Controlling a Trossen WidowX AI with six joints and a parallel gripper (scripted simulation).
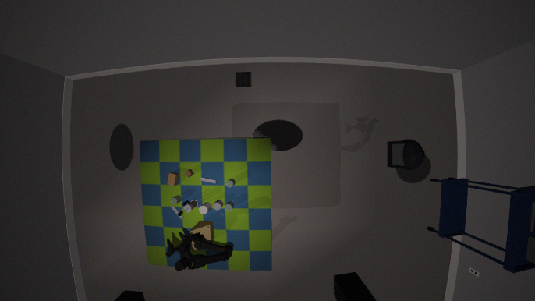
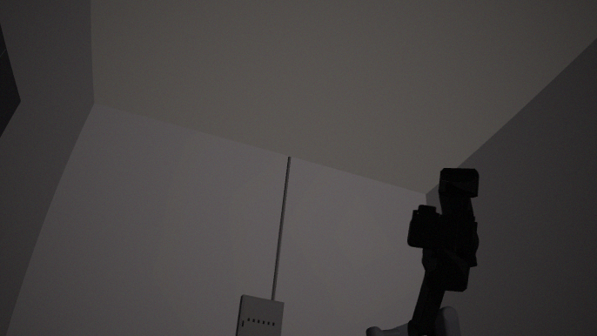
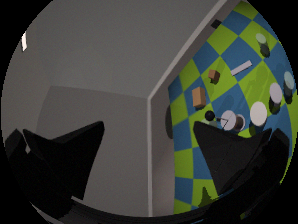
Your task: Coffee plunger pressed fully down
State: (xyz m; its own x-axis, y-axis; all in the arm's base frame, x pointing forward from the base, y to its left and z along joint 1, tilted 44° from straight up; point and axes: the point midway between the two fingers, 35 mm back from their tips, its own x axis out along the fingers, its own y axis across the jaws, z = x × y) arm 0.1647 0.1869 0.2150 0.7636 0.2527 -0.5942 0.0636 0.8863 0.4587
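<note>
The coffee press is 320 mm below my gripper tip, 80 mm ahead of it and 70 mm to the left of it.
</note>
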